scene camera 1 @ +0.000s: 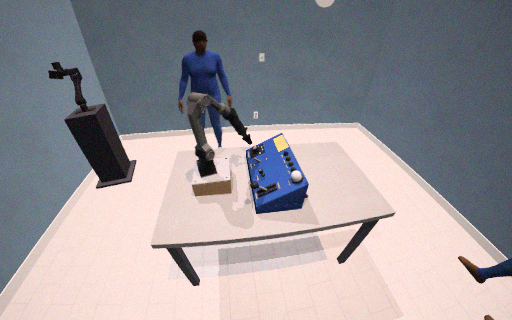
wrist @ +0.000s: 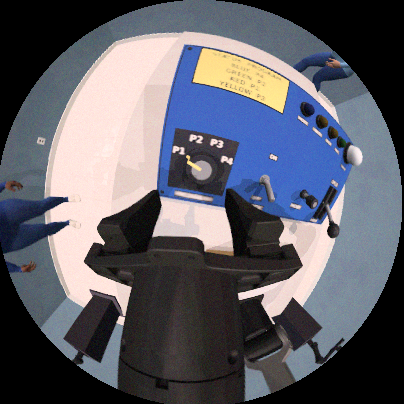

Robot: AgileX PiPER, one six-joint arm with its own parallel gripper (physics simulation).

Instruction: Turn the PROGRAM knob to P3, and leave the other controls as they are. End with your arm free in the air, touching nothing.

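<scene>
The PROGRAM knob [wrist: 202,170] is a grey round knob on a dark square plate at the near left of the blue panel [wrist: 220,120] [scene camera 1: 275,169]. Its yellow pointer [wrist: 193,164] points at the P1 label [wrist: 178,150]. P2, P3 and P4 labels follow clockwise around it. My gripper [wrist: 191,196] [scene camera 1: 249,142] is open and empty, its fingers wide apart. It is in the air above the panel's knob end, apart from the knob. In the scene view the knob is too small to read.
The panel also bears a toggle lever [wrist: 267,187], a small black knob [wrist: 309,199], a slotted lever with a black ball [wrist: 333,230], a row of dark lamps, a white dome [wrist: 354,155] and a yellow card [wrist: 241,80]. A person [scene camera 1: 202,75] stands behind the table [scene camera 1: 345,200].
</scene>
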